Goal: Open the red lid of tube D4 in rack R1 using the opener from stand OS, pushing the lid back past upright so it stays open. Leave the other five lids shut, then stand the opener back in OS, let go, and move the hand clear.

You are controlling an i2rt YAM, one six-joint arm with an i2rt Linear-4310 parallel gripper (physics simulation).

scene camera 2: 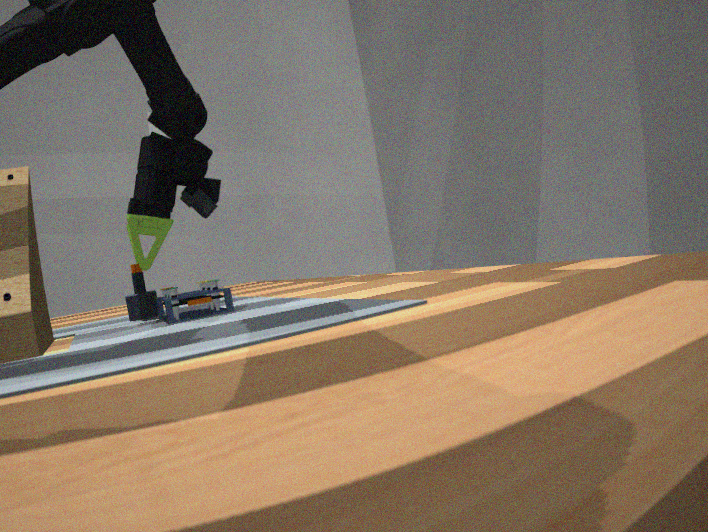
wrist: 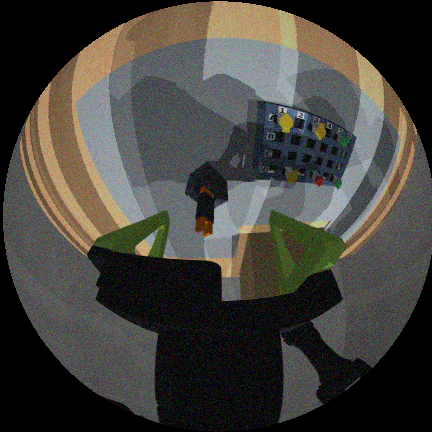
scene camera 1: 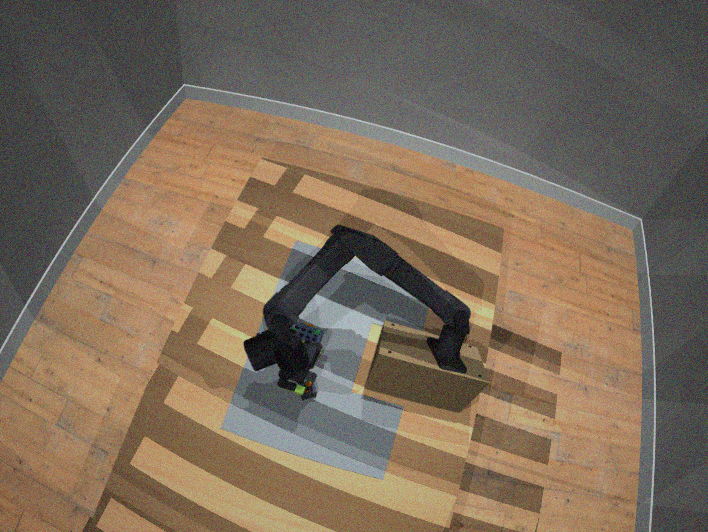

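Pixels of known places: gripper, between the fingertips: (scene camera 2: 143,269) (wrist: 218,215) (scene camera 1: 306,378); arm's base, origin of its link: (scene camera 1: 445,356).
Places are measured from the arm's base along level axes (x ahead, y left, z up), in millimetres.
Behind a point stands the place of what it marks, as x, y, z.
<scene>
My gripper (scene camera 1: 303,388) @(332, 93, -92) (scene camera 2: 145,267) @(332, 93, -92) (wrist: 218,215) @(332, 93, -92) is open, with its green fingers wide apart and pointing down, above the opener. The opener (scene camera 1: 309,384) @(321, 110, -86) (scene camera 2: 137,283) @(321, 101, -111) (wrist: 204,209) @(331, 107, -102), a dark shaft with an orange top, stands upright in the dark stand OS (scene camera 2: 141,307) @(318, 88, -147) (wrist: 206,181) @(344, 104, -129). In the wrist view its top appears between the fingertips, slightly towards the left one; nothing is gripped. The blue rack R1 (scene camera 2: 229,299) @(398, -87, -150) (wrist: 260,140) @(369, 39, -164) stands beside the stand. The red lid of D4 (wrist: 319,180) @(337, -26, -124) looks shut. Three yellow and two green lids also show in the wrist view; their small details are unclear.
The rack and stand are on a grey-blue mat (scene camera 1: 320,450) @(261, 265, -166) (scene camera 2: 372,309) @(422, -351, -166) (wrist: 240,60) @(471, 48, -166). A large wooden block (scene camera 1: 423,383) @(43, 75, -23) (scene camera 2: 12,263) @(142, -80, -64) (wrist: 260,265) @(175, 43, -95) stands beside the mat, under the arm's base. Striped shadows cross the wooden floor (scene camera 1: 595,274).
</scene>
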